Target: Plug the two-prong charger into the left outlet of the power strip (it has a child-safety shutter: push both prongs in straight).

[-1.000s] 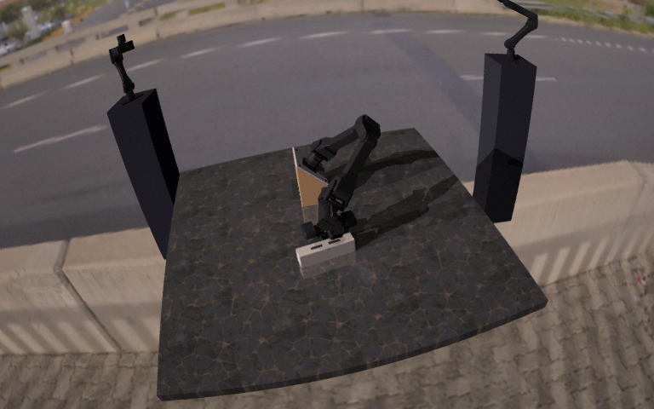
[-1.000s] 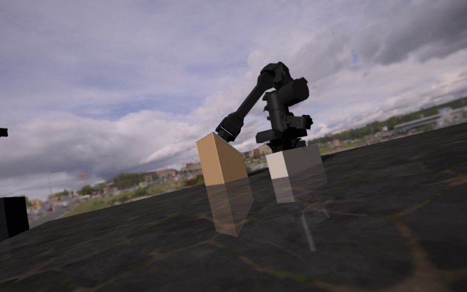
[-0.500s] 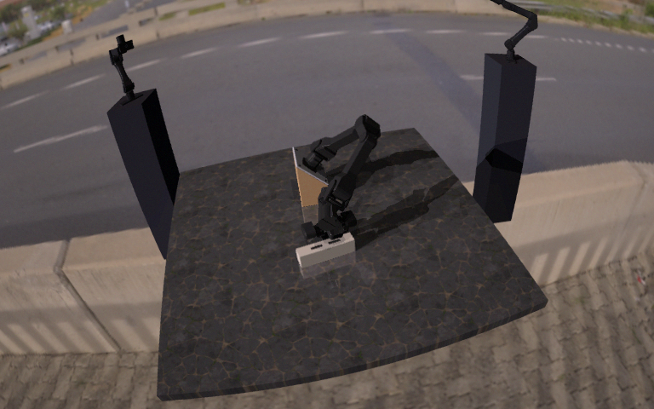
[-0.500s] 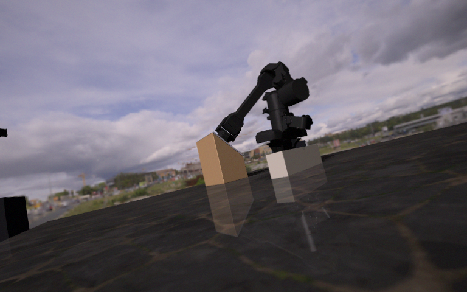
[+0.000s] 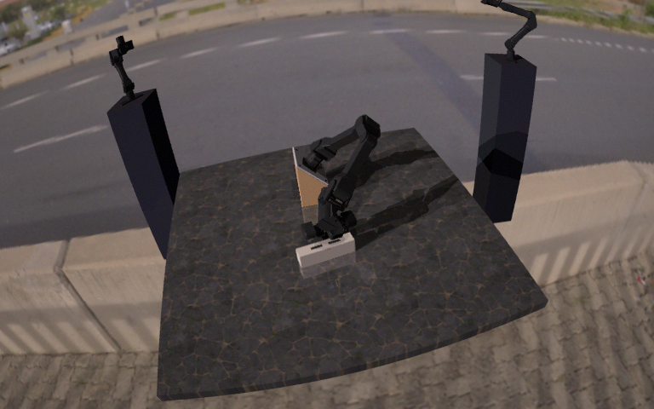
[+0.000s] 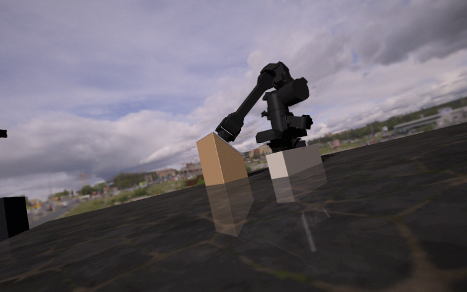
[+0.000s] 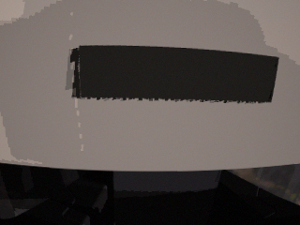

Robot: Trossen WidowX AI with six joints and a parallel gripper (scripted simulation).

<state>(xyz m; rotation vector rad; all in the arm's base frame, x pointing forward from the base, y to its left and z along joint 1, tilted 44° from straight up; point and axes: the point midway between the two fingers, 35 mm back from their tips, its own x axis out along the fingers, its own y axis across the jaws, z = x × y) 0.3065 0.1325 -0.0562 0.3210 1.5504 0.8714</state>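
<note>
The black two-prong charger is 2 cm ahead of my gripper tip and 1 cm above it.
</note>
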